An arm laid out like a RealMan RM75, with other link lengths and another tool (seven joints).
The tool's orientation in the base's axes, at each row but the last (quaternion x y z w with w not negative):
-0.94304, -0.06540, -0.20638, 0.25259
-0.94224, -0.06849, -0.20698, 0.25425
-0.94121, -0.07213, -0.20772, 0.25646
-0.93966, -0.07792, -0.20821, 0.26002
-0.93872, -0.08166, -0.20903, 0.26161
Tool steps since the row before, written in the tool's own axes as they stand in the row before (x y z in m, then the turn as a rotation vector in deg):
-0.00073, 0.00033, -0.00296, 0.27, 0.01, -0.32
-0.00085, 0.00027, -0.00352, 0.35, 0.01, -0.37
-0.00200, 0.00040, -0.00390, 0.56, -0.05, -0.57
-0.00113, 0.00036, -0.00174, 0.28, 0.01, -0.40
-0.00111, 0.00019, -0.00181, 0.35, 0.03, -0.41
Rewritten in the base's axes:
-0.00164, -0.00179, 0.00187, 0.13, -0.16, 0.36
-0.00196, -0.00204, 0.00228, 0.19, -0.19, 0.43
-0.00309, -0.00240, 0.00201, 0.29, -0.23, 0.71
-0.00154, -0.00126, 0.00070, 0.11, -0.21, 0.43
-0.00158, -0.00116, 0.00083, 0.18, -0.23, 0.46

